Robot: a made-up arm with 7 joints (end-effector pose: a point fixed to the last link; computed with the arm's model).
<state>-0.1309 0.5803 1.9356 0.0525 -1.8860 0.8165 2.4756</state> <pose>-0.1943 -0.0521 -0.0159 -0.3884 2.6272 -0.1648</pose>
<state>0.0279 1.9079 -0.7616 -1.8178 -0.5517 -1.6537 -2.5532</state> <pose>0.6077 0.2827 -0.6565 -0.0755 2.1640 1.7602</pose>
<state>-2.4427 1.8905 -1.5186 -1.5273 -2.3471 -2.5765 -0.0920</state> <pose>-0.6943 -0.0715 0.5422 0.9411 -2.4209 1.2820</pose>
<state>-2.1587 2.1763 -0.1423 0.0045 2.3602 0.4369 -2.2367</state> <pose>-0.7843 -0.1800 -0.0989 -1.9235 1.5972 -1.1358</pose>
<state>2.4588 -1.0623 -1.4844 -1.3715 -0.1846 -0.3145 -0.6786</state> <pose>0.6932 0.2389 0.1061 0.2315 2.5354 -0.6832</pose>
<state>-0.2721 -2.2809 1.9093 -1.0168 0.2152 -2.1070 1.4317</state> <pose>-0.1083 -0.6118 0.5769 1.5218 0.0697 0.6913</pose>
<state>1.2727 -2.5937 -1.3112 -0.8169 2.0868 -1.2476 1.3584</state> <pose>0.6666 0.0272 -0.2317 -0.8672 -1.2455 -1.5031</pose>
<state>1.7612 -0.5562 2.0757 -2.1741 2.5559 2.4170 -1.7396</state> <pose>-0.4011 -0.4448 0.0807 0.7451 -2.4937 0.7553</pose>
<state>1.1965 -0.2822 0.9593 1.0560 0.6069 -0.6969 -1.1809</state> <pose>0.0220 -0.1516 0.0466 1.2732 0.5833 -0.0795</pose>
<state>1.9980 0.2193 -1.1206 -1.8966 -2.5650 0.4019 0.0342</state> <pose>0.5034 0.0334 -0.0458 -0.2702 2.6732 -0.5655</pose>
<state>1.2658 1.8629 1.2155 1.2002 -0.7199 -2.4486 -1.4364</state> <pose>-0.0840 0.5869 0.3396 -1.1368 -0.7981 -2.3469</pose>
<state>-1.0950 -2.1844 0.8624 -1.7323 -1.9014 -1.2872 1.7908</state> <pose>0.0080 -0.6991 0.1947 0.5053 0.6840 -2.2365</pose>
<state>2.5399 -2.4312 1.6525 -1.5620 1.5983 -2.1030 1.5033</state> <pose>-0.5918 -0.3782 0.0906 -1.2369 0.2641 1.3141</pose>
